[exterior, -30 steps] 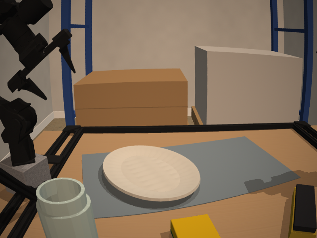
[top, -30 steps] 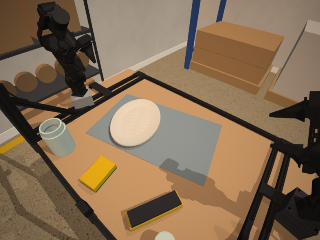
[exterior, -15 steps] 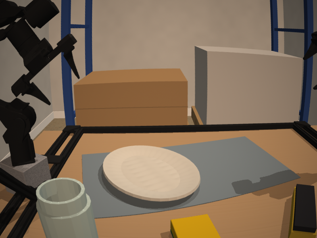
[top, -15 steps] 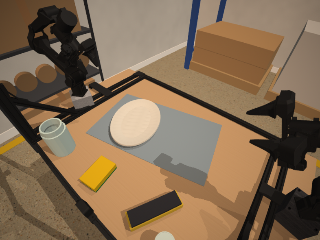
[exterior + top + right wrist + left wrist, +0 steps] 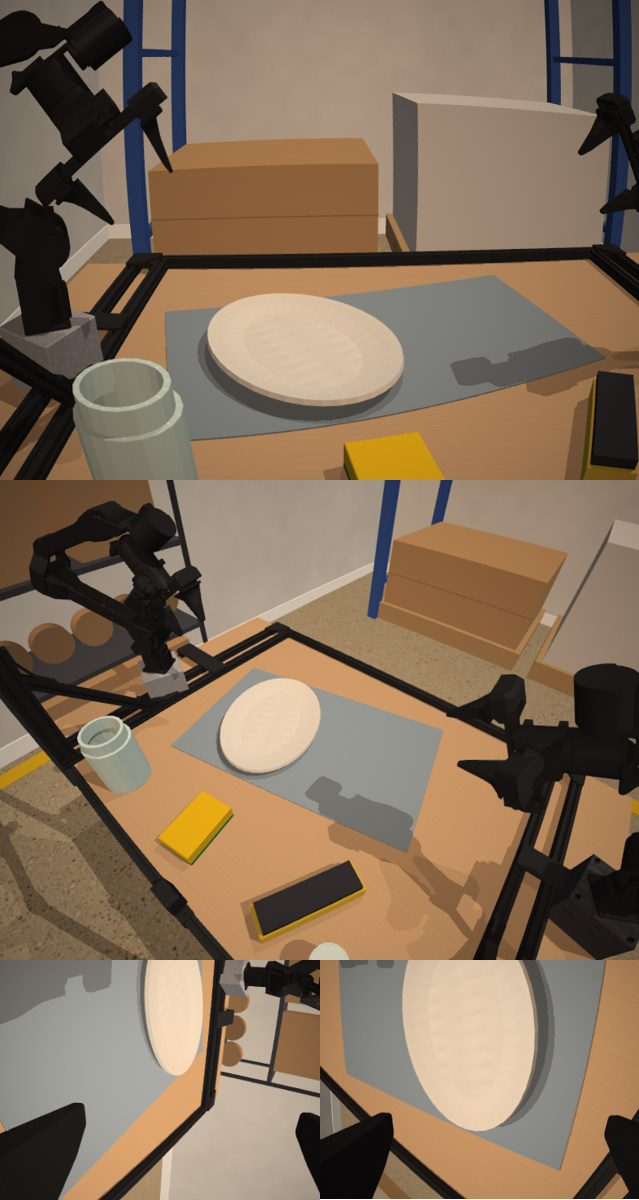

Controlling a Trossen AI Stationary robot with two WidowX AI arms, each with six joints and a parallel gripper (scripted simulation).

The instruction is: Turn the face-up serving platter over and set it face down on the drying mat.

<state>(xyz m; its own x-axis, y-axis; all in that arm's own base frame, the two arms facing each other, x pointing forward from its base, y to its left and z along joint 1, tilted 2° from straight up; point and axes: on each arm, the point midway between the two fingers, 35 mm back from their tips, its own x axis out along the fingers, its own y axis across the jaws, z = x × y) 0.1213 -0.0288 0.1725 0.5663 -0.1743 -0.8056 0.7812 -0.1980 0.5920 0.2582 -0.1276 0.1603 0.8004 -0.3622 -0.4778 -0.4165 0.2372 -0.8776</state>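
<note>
My left hand is 40 mm short of the cream oval serving platter, 200 mm to the left of it and 240 mm above it. From my left hand the other things lie so: pale green jar: 260 mm behind, 40 mm to the right, 190 mm below; grey drying mat: 50 mm ahead, 300 mm to the right, 260 mm below; yellow sponge: 260 mm behind, 260 mm to the right, 240 mm below.
Right now my right hand is 4 cm short of the cream oval serving platter, 42 cm to the right of it and 23 cm above it. Round my right hand: grey drying mat 5 cm ahead, 32 cm to the left, 25 cm below; yellow sponge 26 cm behind, 36 cm to the left, 23 cm below; black-and-yellow brush 25 cm behind, 12 cm to the left, 22 cm below.
</note>
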